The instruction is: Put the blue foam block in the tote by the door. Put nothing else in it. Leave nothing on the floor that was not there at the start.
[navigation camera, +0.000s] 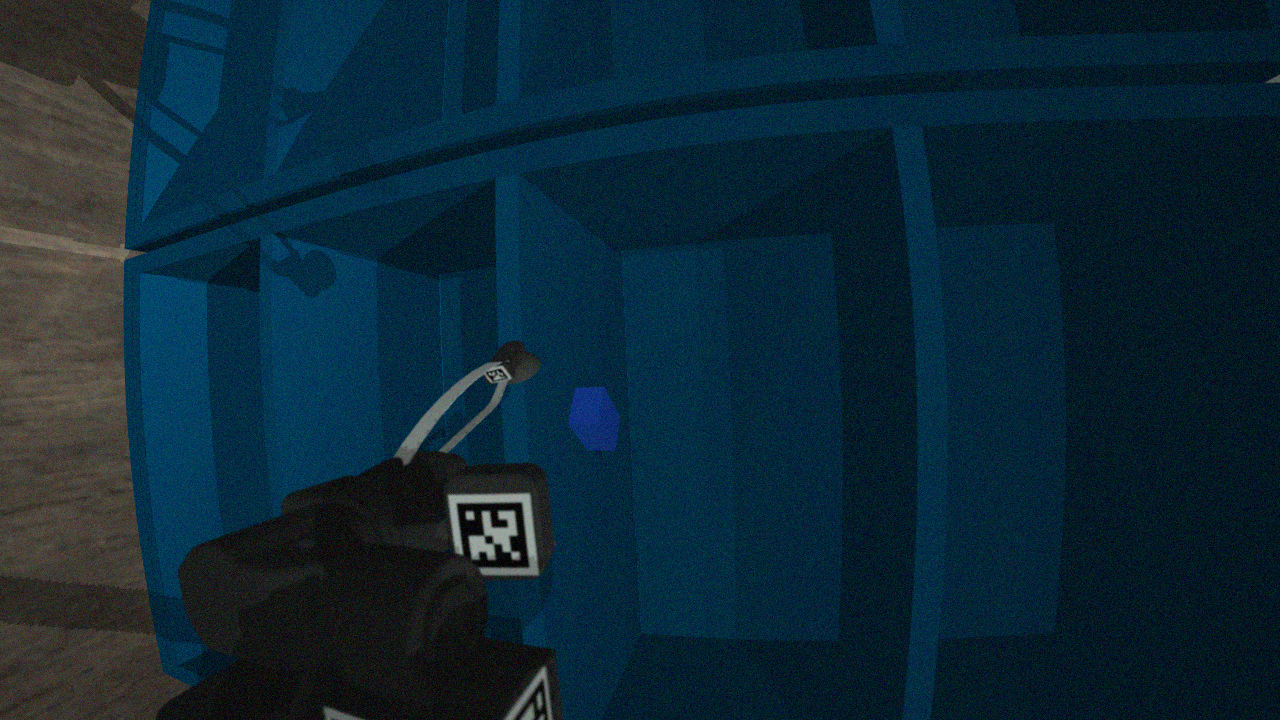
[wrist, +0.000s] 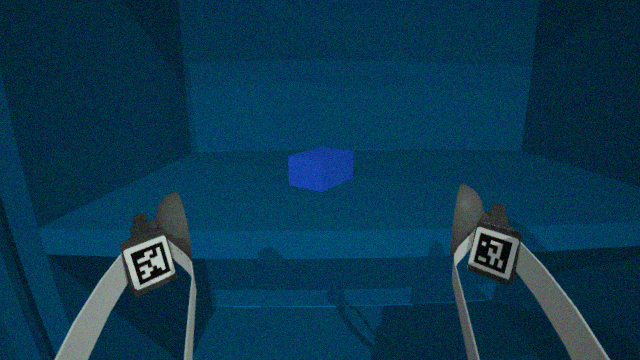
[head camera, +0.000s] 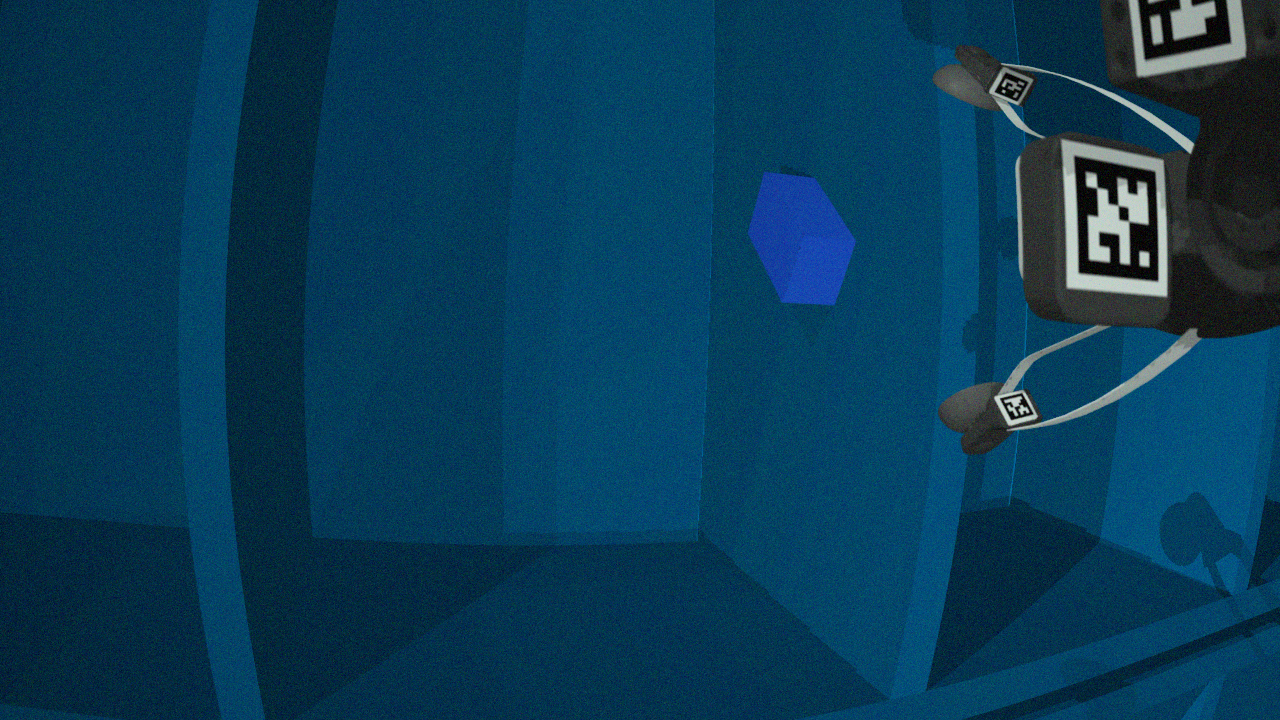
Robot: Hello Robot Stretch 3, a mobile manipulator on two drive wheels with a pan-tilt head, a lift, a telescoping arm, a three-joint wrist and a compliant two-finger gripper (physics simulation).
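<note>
The blue foam block rests on a board of a blue shelf unit, set back from the board's front edge. My gripper is open and empty, its fingertips wide apart at the front of that board. In the wrist view the block is beyond the fingertips, between them sideways and a little left of the middle. In the navigation view one fingertip shows near the board's edge; the other is hidden by the wrist. The tote does not show in these views.
Another shelf board bounds the block's compartment on the side away from the gripper. The unit's upright side runs beside a neighbouring blue section. Wooden floor shows at the left of the navigation view.
</note>
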